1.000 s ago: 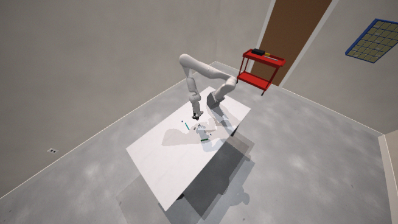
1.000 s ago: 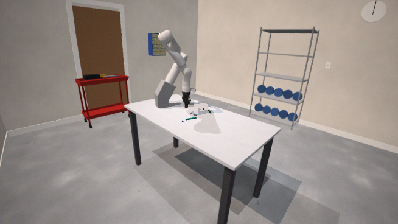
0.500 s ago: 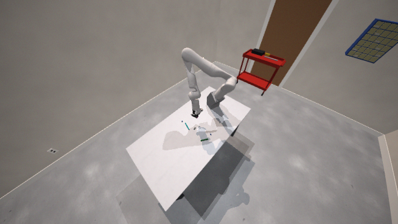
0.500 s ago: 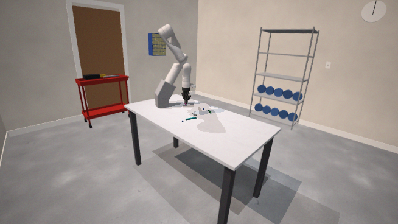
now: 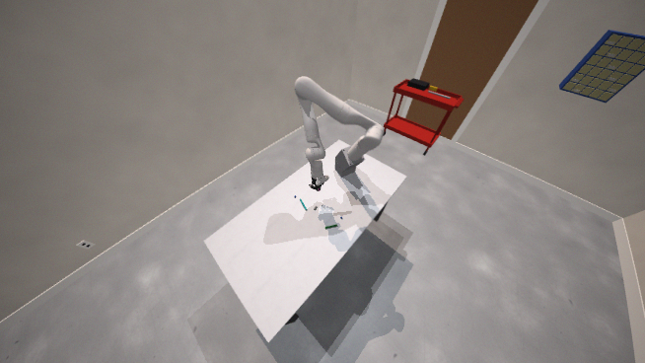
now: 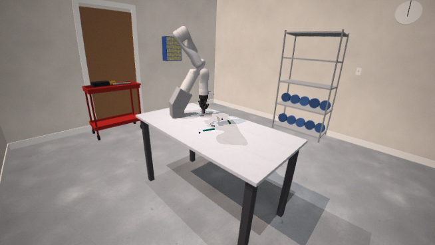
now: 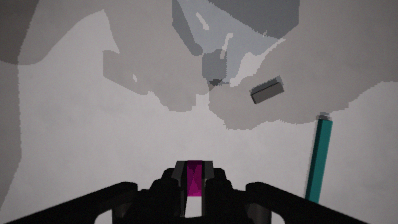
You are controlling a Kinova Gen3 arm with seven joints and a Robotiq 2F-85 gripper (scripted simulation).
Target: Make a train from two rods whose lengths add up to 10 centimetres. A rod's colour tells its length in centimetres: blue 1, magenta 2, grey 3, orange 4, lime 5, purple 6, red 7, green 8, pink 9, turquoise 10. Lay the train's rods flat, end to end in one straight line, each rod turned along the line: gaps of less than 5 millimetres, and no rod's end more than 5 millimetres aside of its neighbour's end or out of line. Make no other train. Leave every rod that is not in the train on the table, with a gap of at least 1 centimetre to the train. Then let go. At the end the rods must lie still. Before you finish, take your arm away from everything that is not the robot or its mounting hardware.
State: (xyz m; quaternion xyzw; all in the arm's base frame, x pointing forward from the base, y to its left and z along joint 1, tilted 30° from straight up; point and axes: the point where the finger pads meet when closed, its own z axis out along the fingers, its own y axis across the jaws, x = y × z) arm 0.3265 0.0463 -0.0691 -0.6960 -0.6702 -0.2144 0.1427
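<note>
The green rod lies 230 mm to the left of my hand, 110 mm below it and 70 mm ahead of it. Also, from my hand: grey rod (110 mm below, 70 mm ahead, 50 mm to the left); then turquoise rod (120 mm ahead, 110 mm below, 30 mm to the right); then magenta rod (10 mm below).
</note>
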